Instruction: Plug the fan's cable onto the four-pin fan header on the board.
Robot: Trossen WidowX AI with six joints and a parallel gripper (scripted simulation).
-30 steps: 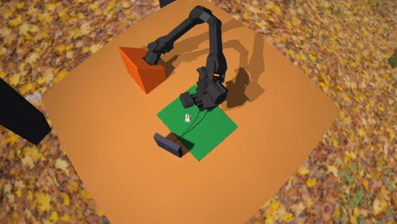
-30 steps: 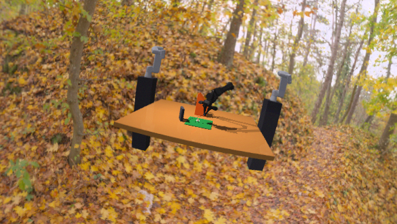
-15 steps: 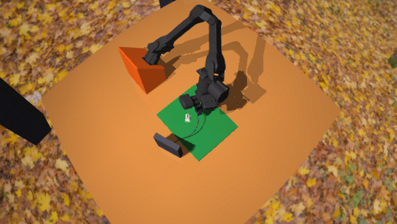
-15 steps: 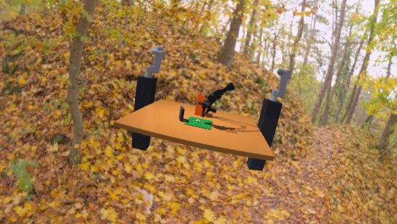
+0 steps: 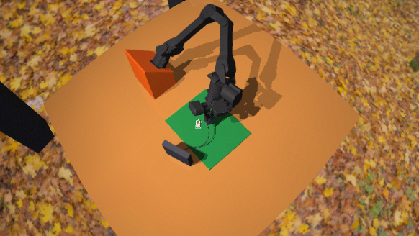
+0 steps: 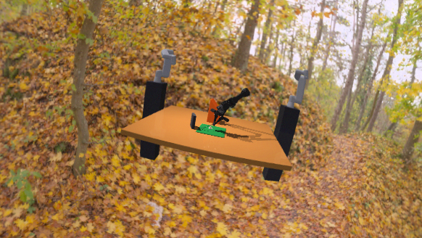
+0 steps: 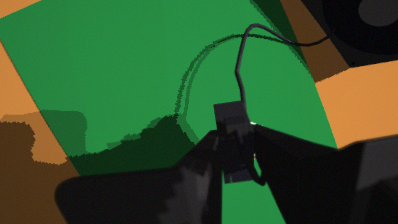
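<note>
My gripper tip is now 10 mm to the left of the green board and 80 mm above it. The rest, counted from my gripper tip: white four-pin fan header (40 mm behind, 30 mm to the right, 70 mm below); dark plug (10 mm behind, 10 mm below); dark flat fan (10 mm ahead, 180 mm to the right, 10 mm below).
</note>
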